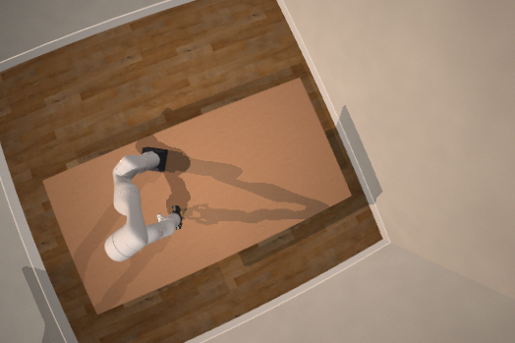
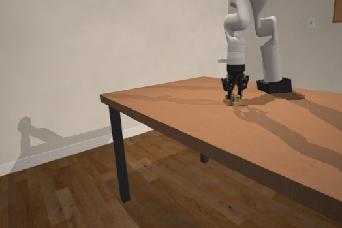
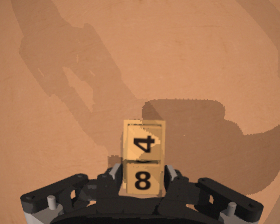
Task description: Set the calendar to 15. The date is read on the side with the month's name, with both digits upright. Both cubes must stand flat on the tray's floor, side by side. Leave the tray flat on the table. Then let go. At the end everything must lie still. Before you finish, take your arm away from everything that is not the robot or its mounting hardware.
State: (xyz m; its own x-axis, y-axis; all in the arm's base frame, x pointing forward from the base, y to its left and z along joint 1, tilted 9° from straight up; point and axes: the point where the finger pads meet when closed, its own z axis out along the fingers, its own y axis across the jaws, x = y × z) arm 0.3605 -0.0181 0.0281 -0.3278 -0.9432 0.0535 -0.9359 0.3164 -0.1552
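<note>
Right now my hand is 3 cm above the wooden calendar tray, 2 cm to the left of it and 1 cm past it.
</note>
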